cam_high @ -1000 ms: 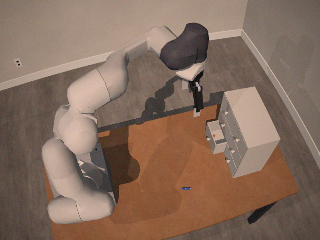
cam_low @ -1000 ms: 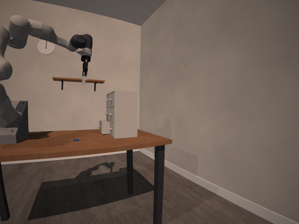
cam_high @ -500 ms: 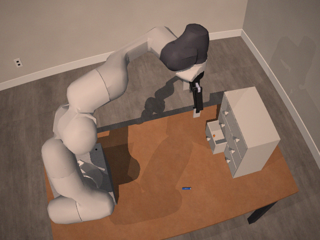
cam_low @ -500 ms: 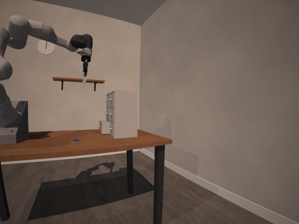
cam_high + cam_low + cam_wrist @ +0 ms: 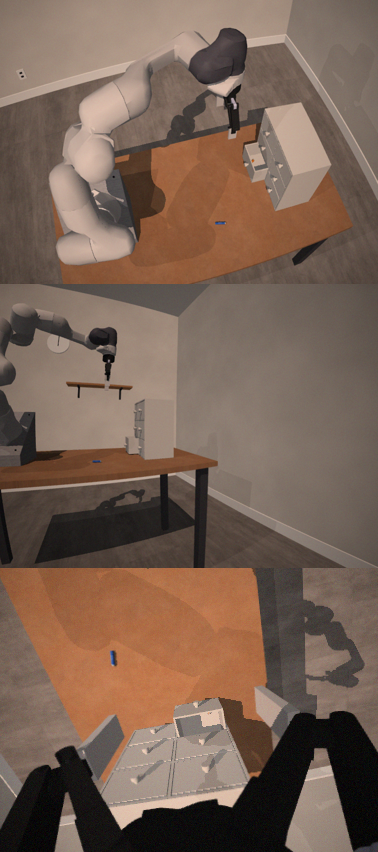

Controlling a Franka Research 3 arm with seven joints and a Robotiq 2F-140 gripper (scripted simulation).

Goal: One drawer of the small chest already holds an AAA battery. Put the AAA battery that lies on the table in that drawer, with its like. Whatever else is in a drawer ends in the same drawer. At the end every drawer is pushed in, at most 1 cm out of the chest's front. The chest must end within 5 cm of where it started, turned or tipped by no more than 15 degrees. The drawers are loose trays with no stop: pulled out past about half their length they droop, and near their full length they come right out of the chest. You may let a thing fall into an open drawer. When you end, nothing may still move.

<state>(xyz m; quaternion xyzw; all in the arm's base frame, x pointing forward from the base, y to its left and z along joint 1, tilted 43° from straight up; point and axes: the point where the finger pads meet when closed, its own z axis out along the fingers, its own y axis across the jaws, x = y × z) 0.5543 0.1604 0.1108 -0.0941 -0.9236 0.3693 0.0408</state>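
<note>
Now: the blue AAA battery 90 mm behind my hand, 210 mm to the right of it and 420 mm below it. From my hand the other things lie so: orange battery (160 mm ahead, 410 mm below).
</note>
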